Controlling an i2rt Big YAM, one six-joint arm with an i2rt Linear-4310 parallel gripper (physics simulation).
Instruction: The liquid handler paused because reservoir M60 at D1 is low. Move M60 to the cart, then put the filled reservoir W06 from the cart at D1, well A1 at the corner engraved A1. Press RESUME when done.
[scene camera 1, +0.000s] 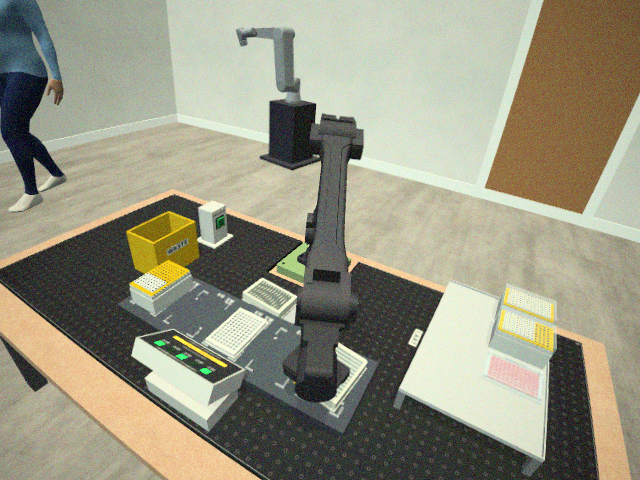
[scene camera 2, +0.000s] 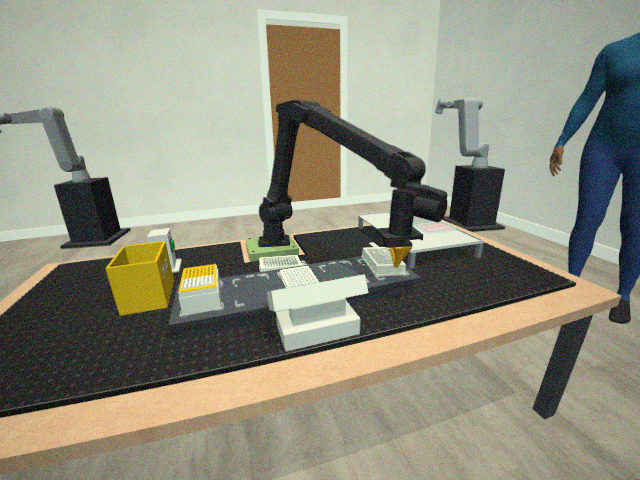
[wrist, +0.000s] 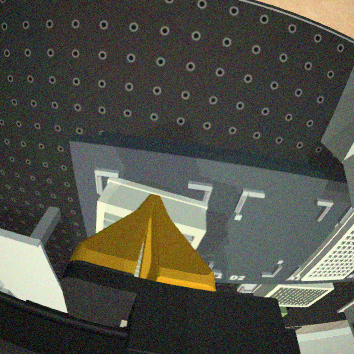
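Note:
A white slotted reservoir stands at the deck end nearest the cart, within or against the corner brackets. Its label and corner engraving are not readable, and I cannot tell whether it sits fully flat. My gripper is shut and empty, yellow fingertips together at or just above the reservoir's edge; contact is unclear. The arm hides much of this in scene camera 1. The white cart bears a pink-filled plate or reservoir. The control panel shows green buttons and a yellow bar.
The dark deck also carries a white well plate and a yellow-white tip box. Another white plate stands behind it. A yellow waste bin stands beyond. Tip boxes stand on the cart.

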